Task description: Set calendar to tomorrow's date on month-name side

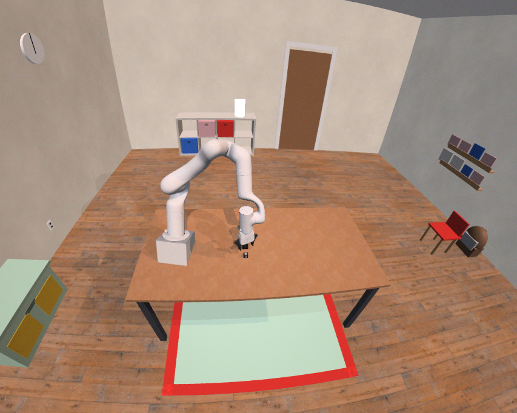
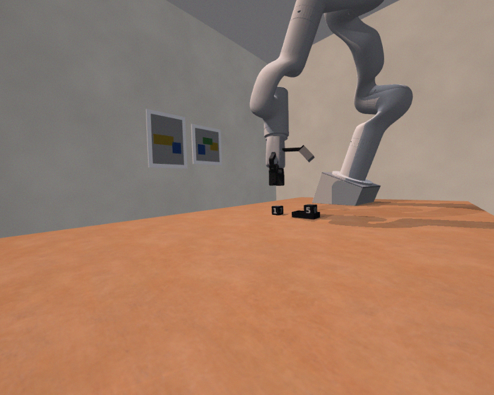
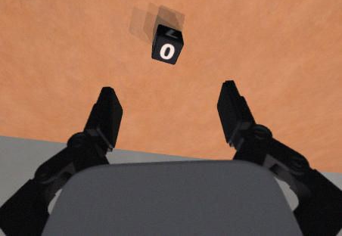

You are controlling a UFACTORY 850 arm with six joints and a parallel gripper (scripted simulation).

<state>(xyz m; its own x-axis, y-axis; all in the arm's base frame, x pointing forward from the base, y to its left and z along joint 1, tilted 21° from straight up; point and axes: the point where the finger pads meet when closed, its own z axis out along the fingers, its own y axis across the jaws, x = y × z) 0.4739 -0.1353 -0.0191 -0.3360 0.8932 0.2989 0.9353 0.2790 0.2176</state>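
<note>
Now: the black cube 10 cm below my hand. The rest, counted from my hand: black calendar tray: 1 cm ahead, 11 cm to the left, 10 cm below; then calendar cube: 1 cm ahead, 12 cm to the left, 9 cm below.
</note>
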